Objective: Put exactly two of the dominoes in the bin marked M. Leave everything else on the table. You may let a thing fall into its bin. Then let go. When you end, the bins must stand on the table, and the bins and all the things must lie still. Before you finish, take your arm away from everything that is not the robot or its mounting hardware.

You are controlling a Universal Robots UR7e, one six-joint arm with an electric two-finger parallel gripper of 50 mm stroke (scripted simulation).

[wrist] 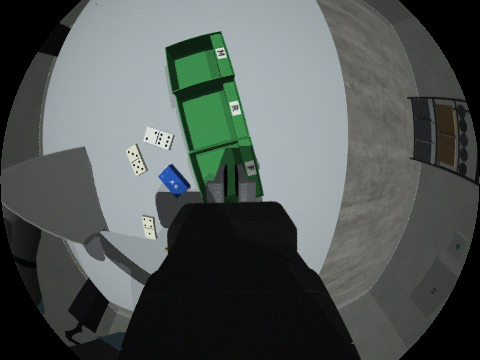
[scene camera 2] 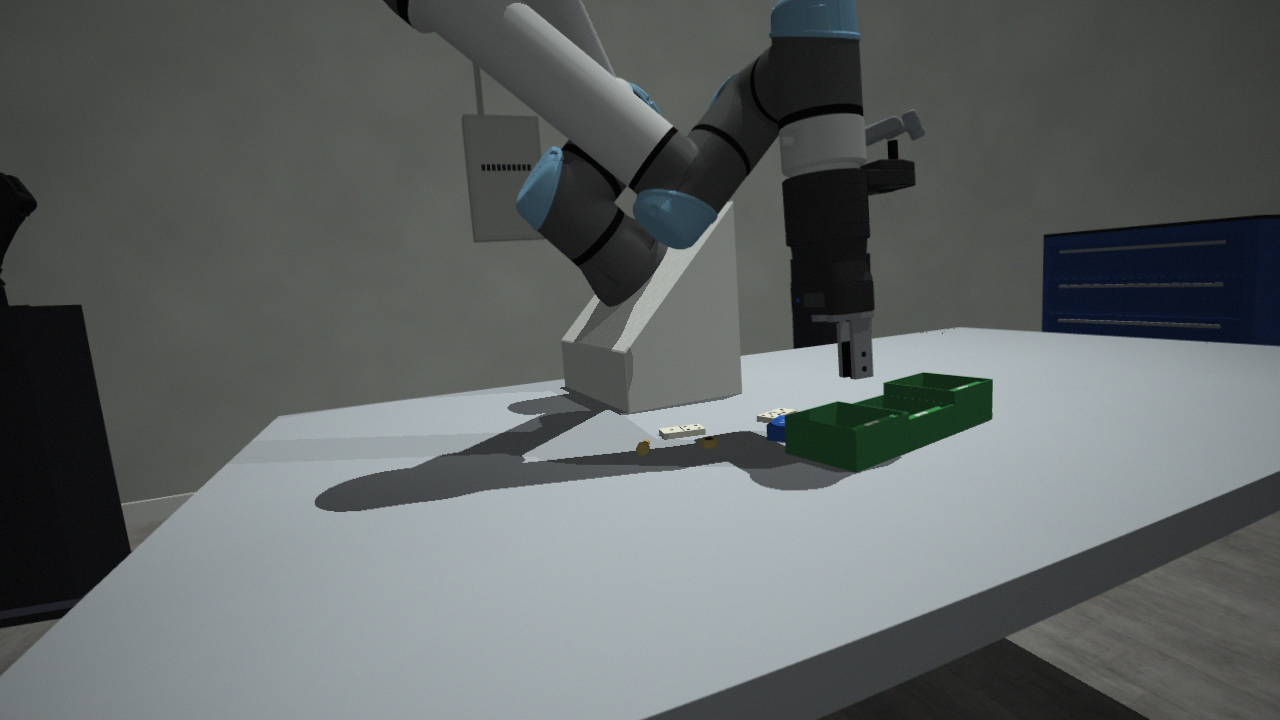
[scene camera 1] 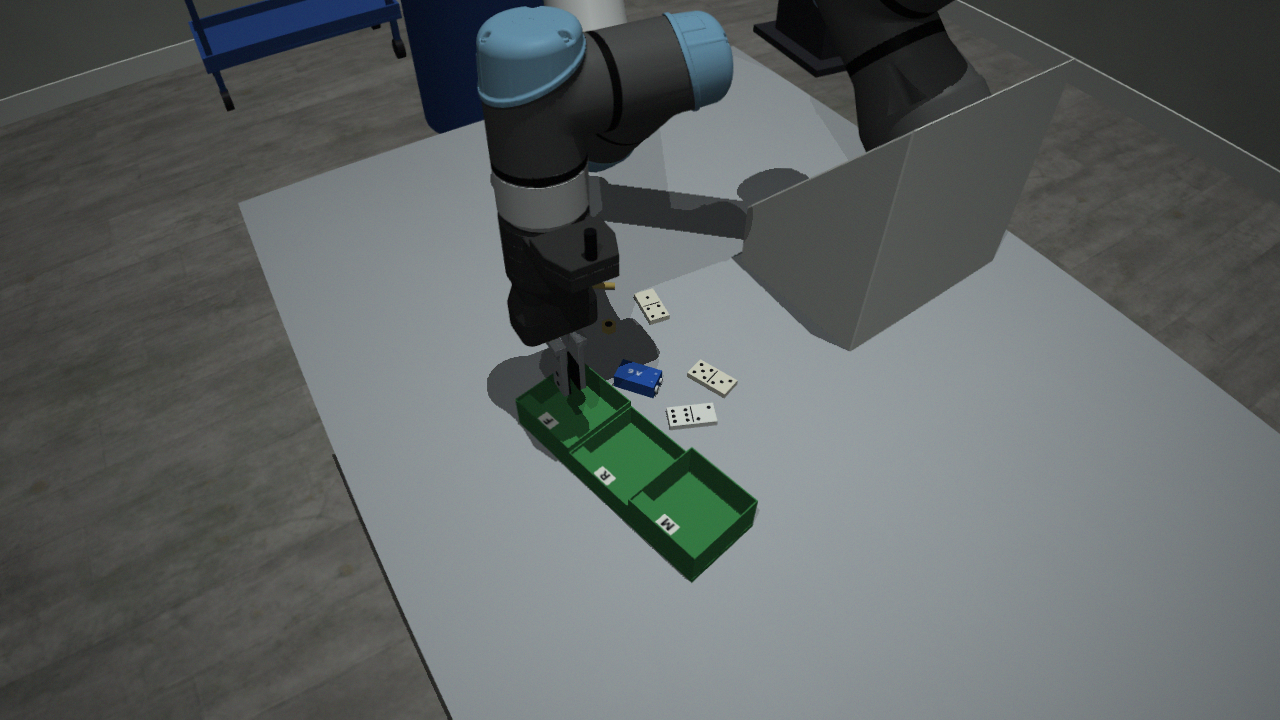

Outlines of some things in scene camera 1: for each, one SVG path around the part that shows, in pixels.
My gripper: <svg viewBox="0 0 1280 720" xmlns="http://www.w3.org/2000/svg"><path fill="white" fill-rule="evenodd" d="M500 233L505 271L508 279L512 282L507 300L511 326L526 346L534 347L546 343L552 351L554 382L564 397L571 394L570 378L578 390L586 388L584 346L588 345L588 338L581 328L592 325L597 321L597 295L591 286L578 292L570 293L546 280L524 249L509 243ZM566 334L568 336L569 351L567 351L565 344L560 339L561 336Z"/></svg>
A green three-part bin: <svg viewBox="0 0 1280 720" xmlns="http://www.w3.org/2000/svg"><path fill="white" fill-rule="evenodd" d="M516 398L519 423L691 583L753 526L758 500L693 447L685 451L633 408L628 398L586 364L586 388L578 390L570 378L571 394L564 397L554 383L554 376L551 374Z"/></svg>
A blue battery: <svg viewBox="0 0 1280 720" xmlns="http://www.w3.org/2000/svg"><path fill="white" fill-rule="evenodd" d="M623 359L614 375L614 386L654 398L663 381L662 370Z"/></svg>
